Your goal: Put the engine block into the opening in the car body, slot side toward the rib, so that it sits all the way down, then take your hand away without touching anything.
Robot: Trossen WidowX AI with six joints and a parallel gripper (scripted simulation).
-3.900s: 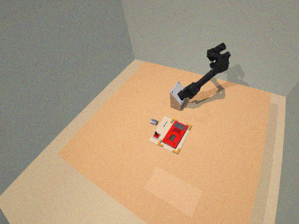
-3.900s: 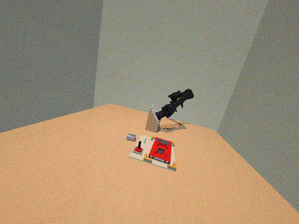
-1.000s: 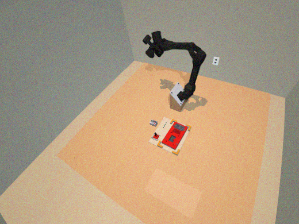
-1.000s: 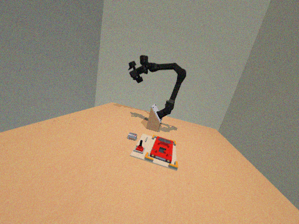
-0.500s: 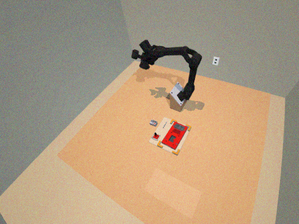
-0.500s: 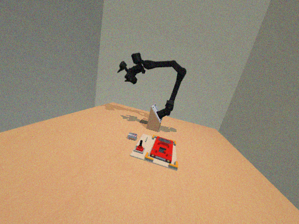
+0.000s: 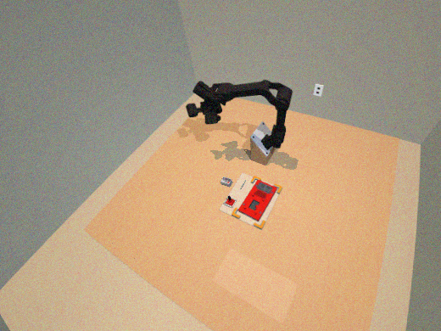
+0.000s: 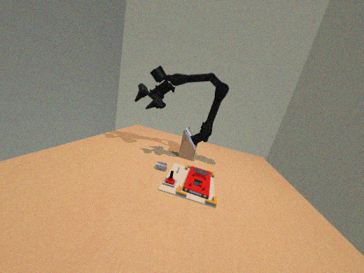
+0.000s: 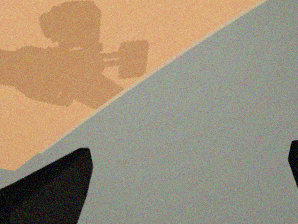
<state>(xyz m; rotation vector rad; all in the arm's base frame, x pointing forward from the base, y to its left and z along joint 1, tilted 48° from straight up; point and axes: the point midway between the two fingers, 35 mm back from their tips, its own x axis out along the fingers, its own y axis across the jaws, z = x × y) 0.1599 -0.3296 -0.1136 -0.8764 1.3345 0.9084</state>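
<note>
The engine block is 260 mm below my gripper tip, 250 mm to the left of it and 120 mm ahead of it. From my gripper tip the other things lie so: grey plate 420 mm to the left, 260 mm below, 140 mm ahead.
</note>
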